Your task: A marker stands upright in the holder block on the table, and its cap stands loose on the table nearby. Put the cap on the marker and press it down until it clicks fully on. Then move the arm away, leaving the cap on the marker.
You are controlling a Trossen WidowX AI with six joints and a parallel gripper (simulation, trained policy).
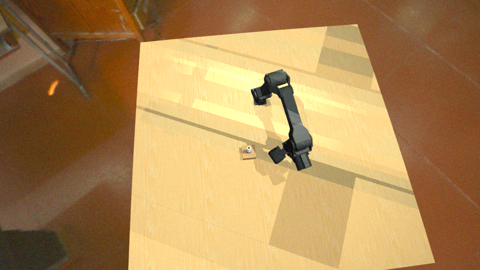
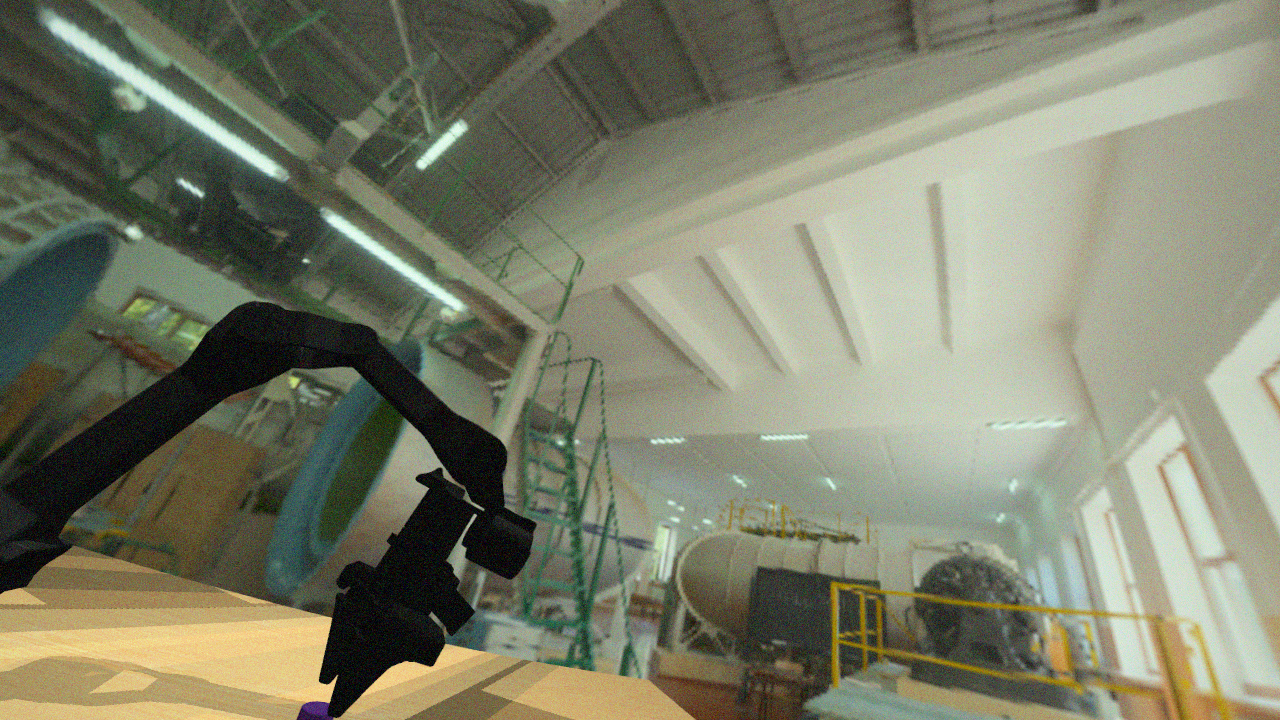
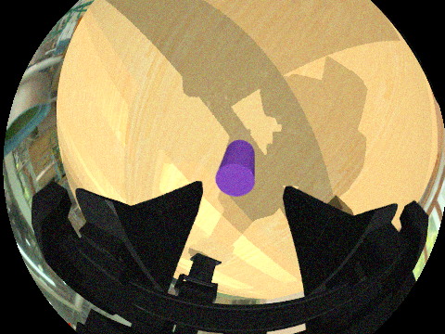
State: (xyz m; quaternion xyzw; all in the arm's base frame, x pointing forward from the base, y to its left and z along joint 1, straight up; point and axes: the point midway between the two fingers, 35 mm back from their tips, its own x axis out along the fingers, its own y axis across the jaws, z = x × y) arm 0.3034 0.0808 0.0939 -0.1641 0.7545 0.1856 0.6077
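The purple cap is 1 cm to the left of my gripper tip and 3 cm below it. From my gripper tip the other things lie so: tan holder block 1 cm behind, 17 cm to the right, 4 cm below.
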